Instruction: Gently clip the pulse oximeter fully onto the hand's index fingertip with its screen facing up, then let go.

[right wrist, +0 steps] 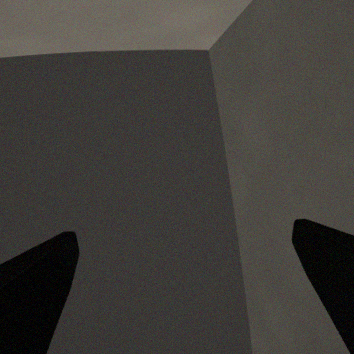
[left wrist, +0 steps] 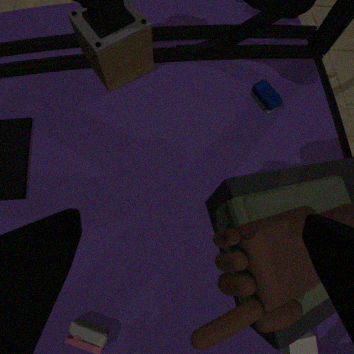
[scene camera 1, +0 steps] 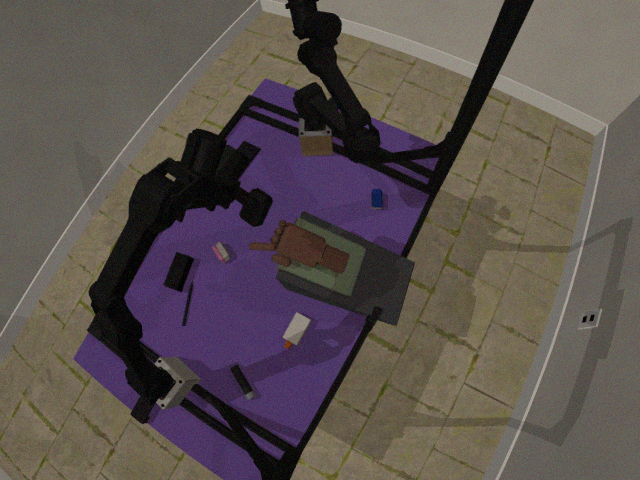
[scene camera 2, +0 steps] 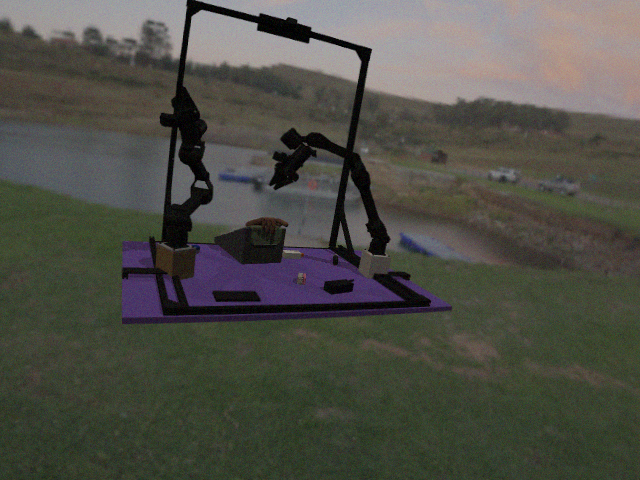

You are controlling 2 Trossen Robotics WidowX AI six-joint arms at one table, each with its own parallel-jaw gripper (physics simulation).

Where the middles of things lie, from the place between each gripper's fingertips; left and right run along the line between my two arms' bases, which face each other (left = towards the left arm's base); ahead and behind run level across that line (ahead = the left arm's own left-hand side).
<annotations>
The index finger (left wrist: pixel 229 323) is 150 mm below my left hand, 80 mm to the left of it and 30 mm behind it.
My right hand is 13 cm past the index finger, 48 cm to the right of it and 47 cm above it.
</annotations>
